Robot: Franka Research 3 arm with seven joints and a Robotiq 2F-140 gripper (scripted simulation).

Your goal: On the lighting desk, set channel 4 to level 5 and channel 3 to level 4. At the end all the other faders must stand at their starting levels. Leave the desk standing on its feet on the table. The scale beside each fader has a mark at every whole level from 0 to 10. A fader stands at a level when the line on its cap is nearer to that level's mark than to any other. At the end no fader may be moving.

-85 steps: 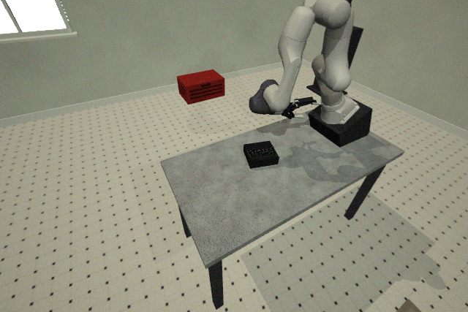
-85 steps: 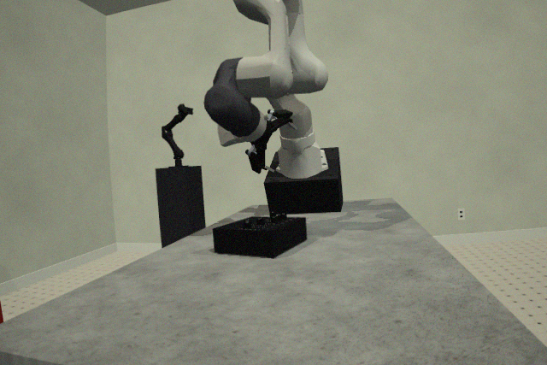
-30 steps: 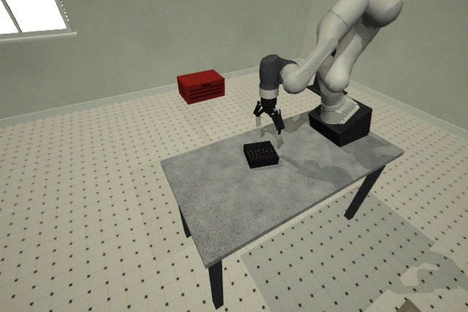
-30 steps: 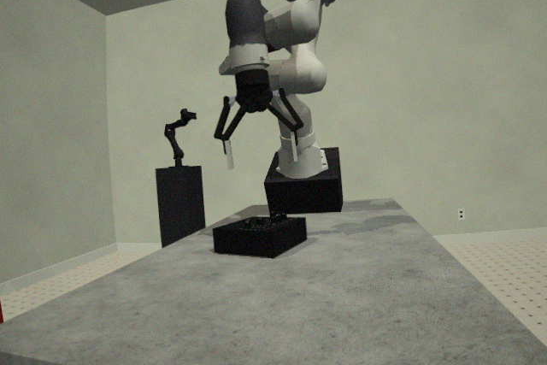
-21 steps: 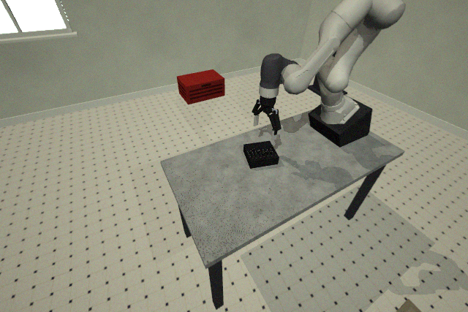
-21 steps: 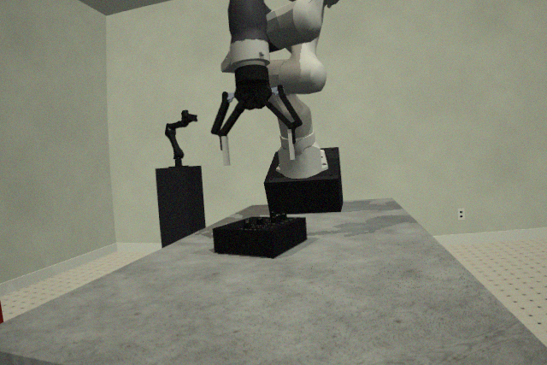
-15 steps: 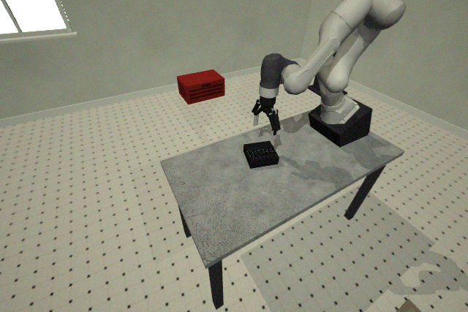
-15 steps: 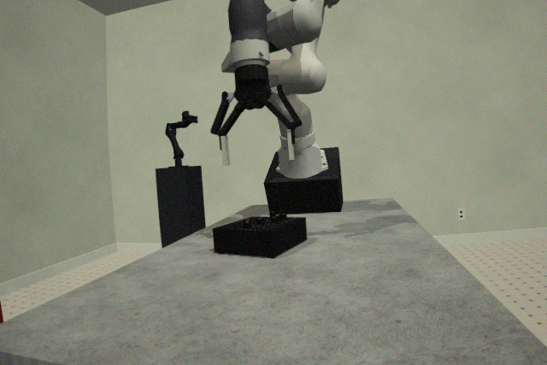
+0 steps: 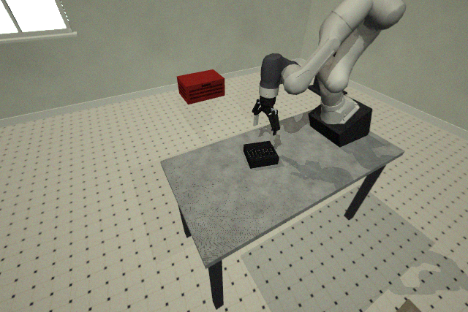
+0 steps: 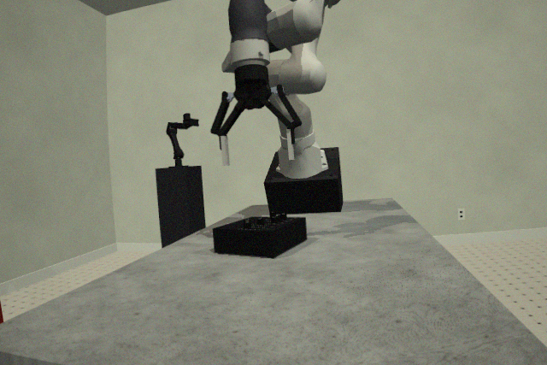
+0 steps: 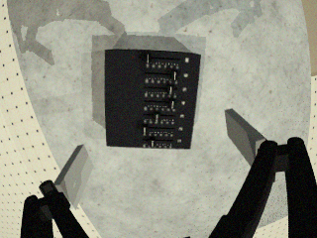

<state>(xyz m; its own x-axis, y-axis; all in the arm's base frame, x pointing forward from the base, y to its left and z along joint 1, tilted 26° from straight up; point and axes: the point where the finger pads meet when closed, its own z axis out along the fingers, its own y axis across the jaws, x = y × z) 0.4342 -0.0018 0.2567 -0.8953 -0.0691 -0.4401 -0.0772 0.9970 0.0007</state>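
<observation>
Right now the fader is 20 mm ahead of my hand and 130 mm below it. Round my hand: fader cap: 10 mm ahead, 30 mm to the left, 130 mm below.
</observation>
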